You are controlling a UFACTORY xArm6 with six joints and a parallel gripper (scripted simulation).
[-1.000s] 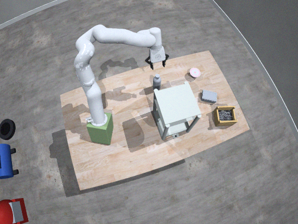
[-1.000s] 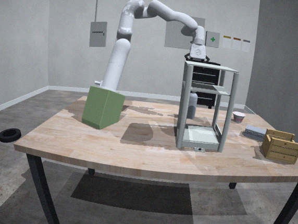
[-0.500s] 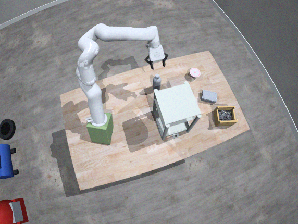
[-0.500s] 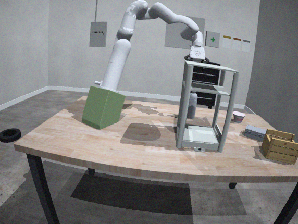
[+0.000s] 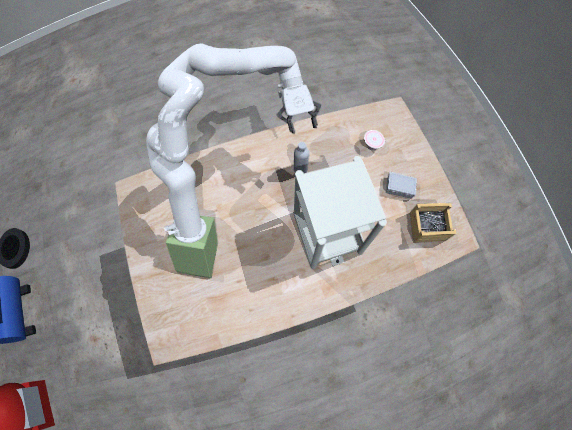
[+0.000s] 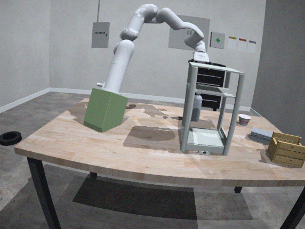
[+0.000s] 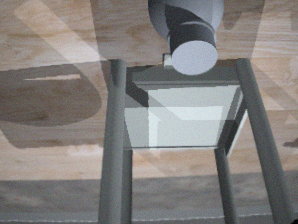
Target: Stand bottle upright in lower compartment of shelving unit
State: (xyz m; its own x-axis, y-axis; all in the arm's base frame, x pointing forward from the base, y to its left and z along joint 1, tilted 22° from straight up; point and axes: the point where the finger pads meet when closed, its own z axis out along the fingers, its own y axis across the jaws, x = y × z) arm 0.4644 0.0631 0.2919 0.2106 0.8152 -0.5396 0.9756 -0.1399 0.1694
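Now: the grey bottle 200 mm below my hand. From my hand the other things lie so: grey box 380 mm ahead, 300 mm below, 240 mm to the right; pale green shelving unit 310 mm to the right, 140 mm below.
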